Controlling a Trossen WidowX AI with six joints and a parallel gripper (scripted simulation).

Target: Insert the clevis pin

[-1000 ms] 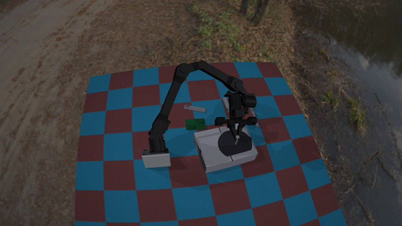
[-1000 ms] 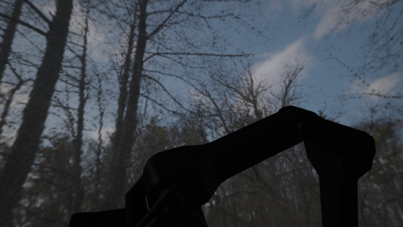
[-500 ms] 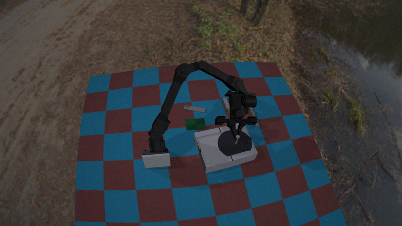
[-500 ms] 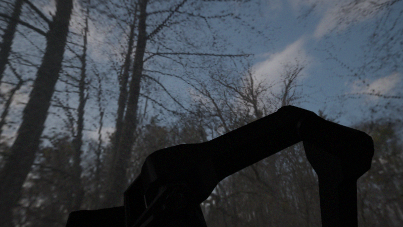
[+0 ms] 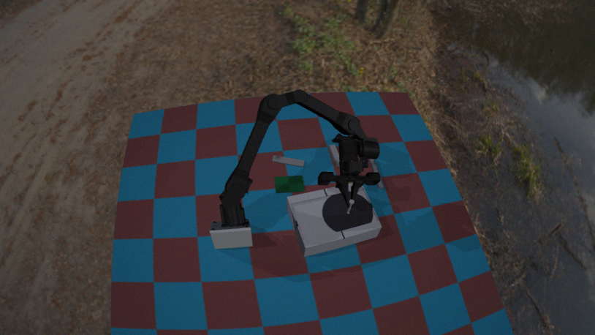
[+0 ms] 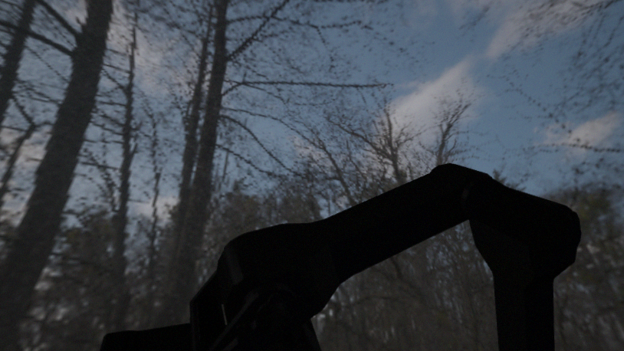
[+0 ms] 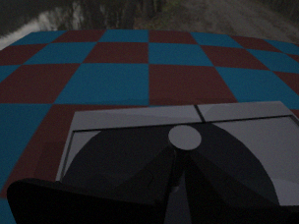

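The dark round disc lies 30 mm below my gripper tip. From my gripper tip the other things lie so: steel tray 40 mm behind, 50 mm below; flat green piece 160 mm behind, 160 mm to the left, 90 mm below; steel clevis pin 10 mm below.
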